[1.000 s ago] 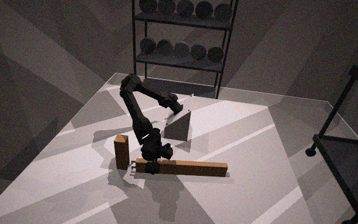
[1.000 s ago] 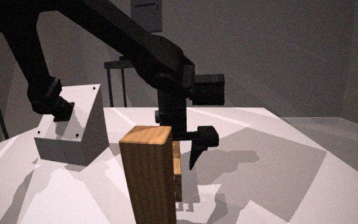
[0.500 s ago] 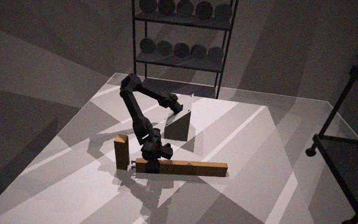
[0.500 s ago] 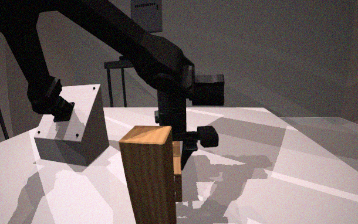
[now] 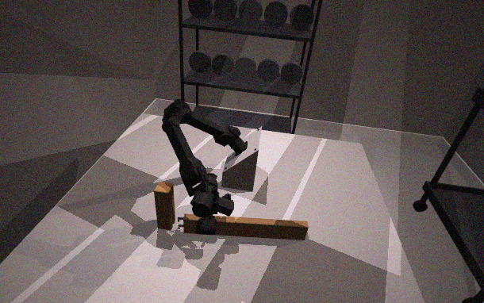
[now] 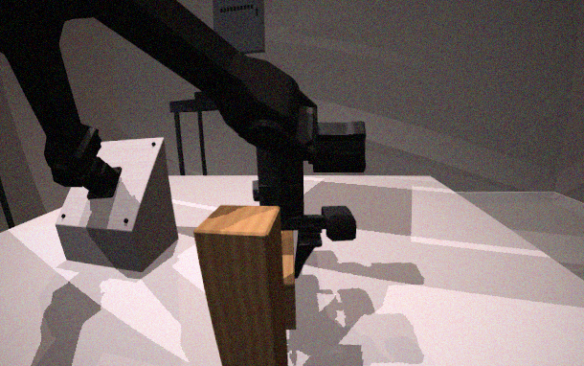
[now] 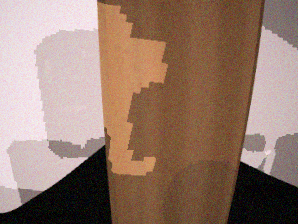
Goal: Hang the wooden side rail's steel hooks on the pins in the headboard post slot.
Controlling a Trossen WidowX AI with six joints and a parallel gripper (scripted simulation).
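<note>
The headboard post is 10 mm behind my gripper tip, 150 mm to the right of it and 60 mm above it.
</note>
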